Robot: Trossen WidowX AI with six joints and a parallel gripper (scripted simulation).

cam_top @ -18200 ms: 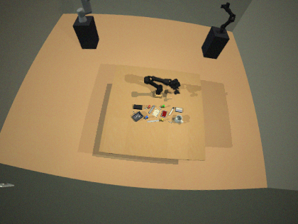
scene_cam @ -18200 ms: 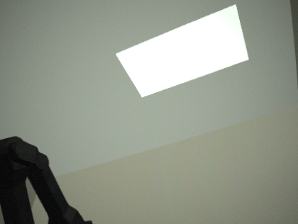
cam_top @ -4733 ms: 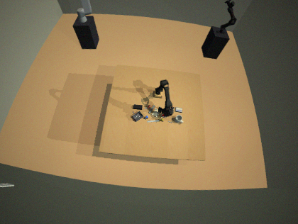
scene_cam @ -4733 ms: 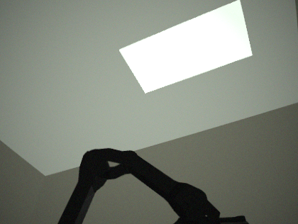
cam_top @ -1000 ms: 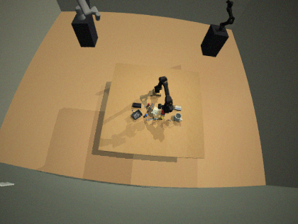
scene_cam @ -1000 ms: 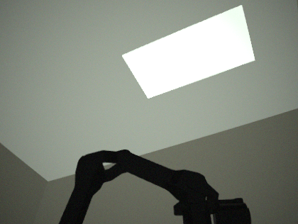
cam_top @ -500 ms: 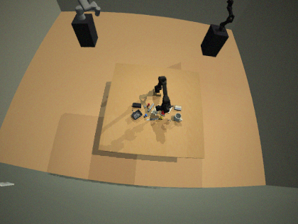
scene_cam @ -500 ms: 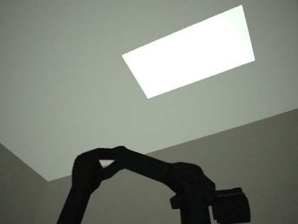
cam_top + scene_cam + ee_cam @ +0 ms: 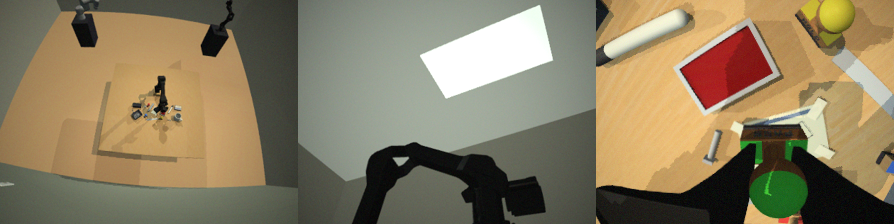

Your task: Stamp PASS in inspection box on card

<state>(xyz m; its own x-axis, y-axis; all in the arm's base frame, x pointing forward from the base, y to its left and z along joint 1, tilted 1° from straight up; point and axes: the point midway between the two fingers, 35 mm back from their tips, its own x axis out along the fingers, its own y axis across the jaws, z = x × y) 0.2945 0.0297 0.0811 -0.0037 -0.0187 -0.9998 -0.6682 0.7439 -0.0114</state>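
Right now my gripper tip is 2 cm past the white card, 4 cm to the left of it and 9 cm above it. From my gripper tip the other things lie so: white cylinder: 6 cm behind, 17 cm to the left, 8 cm below; then yellow block: 9 cm ahead, 3 cm to the left, 7 cm below; then red ink pad: 6 cm to the left, 9 cm below.
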